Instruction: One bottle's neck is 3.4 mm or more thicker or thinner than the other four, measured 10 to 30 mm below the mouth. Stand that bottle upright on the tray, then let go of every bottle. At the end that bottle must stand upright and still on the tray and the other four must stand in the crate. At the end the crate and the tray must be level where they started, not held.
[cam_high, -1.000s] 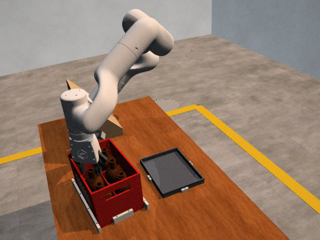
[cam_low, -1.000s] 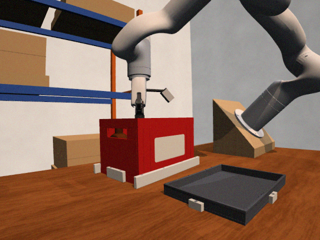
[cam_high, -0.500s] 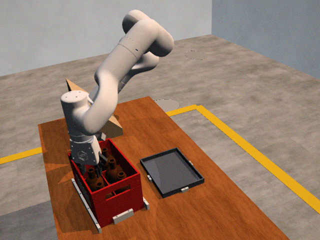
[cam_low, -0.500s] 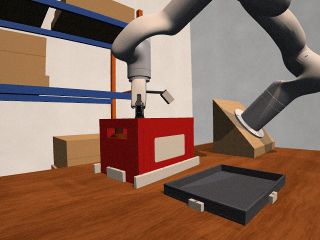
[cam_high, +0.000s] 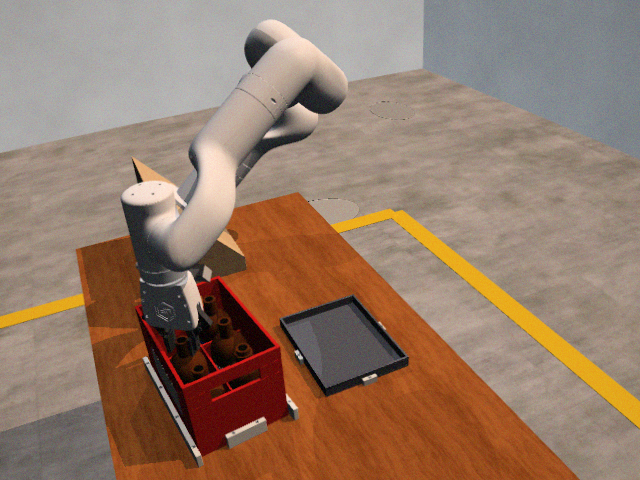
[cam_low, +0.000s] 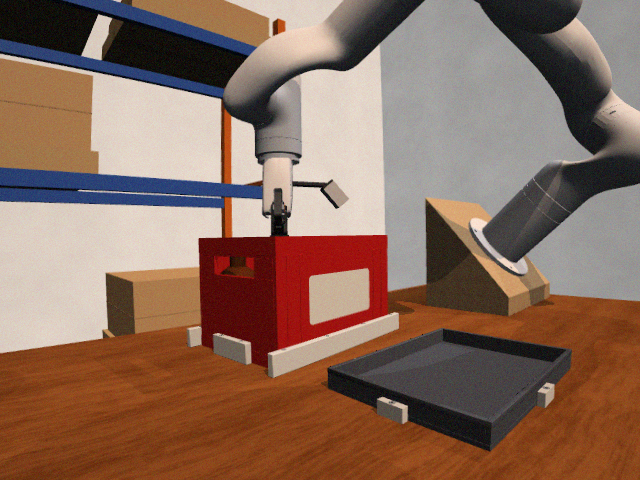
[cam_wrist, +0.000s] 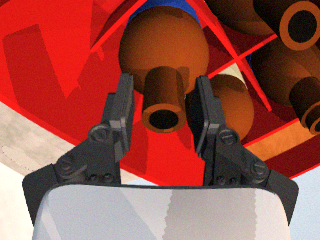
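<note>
The red crate is 5 cm to the left of my hand and 7 cm below it. Round my hand: dark grey tray 3 cm ahead, 33 cm to the left, 15 cm below; then brown bottle 9 cm ahead, 7 cm below.
</note>
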